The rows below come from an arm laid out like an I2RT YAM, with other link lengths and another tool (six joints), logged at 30 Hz.
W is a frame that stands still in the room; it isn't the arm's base.
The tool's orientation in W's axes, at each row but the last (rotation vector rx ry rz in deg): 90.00, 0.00, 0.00; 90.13, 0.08, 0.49; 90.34, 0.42, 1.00; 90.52, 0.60, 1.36; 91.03, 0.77, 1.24; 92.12, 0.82, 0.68; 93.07, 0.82, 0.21; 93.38, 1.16, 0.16
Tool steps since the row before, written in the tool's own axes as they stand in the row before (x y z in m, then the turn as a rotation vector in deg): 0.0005, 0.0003, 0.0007, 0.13, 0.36, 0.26; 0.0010, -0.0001, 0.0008, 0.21, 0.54, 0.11; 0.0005, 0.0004, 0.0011, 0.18, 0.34, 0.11; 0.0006, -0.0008, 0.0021, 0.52, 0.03, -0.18; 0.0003, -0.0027, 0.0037, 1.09, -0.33, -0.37; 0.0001, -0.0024, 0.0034, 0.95, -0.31, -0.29; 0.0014, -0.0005, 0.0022, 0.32, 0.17, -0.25; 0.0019, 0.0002, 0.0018, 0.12, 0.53, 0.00
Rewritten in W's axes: 0.0005, -0.0007, 0.0003, 0.13, -0.26, 0.36; 0.0010, -0.0008, -0.0001, 0.21, -0.11, 0.54; 0.0005, -0.0011, 0.0004, 0.18, -0.11, 0.34; 0.0007, -0.0021, -0.0008, 0.52, 0.19, 0.04; 0.0004, -0.0036, -0.0028, 1.08, 0.40, -0.32; 0.0002, -0.0033, -0.0025, 0.94, 0.32, -0.30; 0.0014, -0.0022, -0.0006, 0.32, 0.24, 0.18; 0.0019, -0.0018, 0.0001, 0.13, -0.03, 0.53
